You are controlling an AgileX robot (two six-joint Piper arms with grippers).
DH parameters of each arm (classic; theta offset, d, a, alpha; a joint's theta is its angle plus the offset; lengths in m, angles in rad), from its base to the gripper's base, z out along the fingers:
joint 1: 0 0.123 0 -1.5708
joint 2: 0.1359 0 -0.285 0
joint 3: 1.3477 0 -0.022 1.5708
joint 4: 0 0.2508 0 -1.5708
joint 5: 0 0 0.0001 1.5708
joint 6: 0 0.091 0 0
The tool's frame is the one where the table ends.
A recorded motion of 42 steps. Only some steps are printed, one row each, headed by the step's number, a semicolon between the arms.
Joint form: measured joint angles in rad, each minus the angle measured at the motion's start. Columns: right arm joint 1, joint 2, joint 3, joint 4, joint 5, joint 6; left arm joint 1, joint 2, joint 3, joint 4, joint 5, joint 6.
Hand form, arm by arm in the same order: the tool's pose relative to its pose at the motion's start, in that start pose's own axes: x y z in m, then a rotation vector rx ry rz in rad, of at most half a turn. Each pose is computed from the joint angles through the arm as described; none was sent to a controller.
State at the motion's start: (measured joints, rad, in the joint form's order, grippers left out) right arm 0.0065 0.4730 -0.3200 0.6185 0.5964 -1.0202; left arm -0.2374 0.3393 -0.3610 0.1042 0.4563 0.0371
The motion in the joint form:
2: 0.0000 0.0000 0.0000 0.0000 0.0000 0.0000; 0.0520 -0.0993 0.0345 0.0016 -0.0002 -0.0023
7: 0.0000 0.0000 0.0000 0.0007 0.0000 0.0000; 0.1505 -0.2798 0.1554 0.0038 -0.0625 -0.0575
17: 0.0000 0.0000 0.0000 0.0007 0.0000 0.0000; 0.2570 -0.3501 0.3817 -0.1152 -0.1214 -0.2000
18: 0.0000 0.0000 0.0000 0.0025 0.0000 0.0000; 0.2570 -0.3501 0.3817 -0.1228 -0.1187 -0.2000
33: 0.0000 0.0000 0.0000 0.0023 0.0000 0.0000; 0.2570 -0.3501 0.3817 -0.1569 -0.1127 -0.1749
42: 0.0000 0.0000 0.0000 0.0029 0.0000 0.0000; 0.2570 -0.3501 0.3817 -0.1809 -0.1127 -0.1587
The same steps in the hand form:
2: 0.0000 0.0000 0.0000 0.0000 0.0000 0.0000; 0.0091 0.0028 -0.0114 -0.0581 -0.0572 -0.0198
7: 0.0000 0.0000 0.0000 -0.0002 -0.0003 0.0006; 0.0379 0.0029 -0.0192 -0.1601 -0.1688 -0.0967
17: 0.0000 0.0000 0.0000 -0.0002 -0.0003 0.0006; 0.0990 -0.0041 0.0071 -0.1954 -0.0902 -0.3809
18: -0.0001 0.0001 0.0000 -0.0007 -0.0012 0.0021; 0.0991 -0.0044 0.0071 -0.1925 -0.0882 -0.3882
33: -0.0001 0.0001 0.0000 -0.0007 -0.0011 0.0019; 0.0994 -0.0055 0.0074 -0.1805 -0.0834 -0.3954
42: -0.0001 0.0001 0.0000 -0.0009 -0.0014 0.0024; 0.0992 -0.0062 0.0075 -0.1721 -0.0846 -0.4015

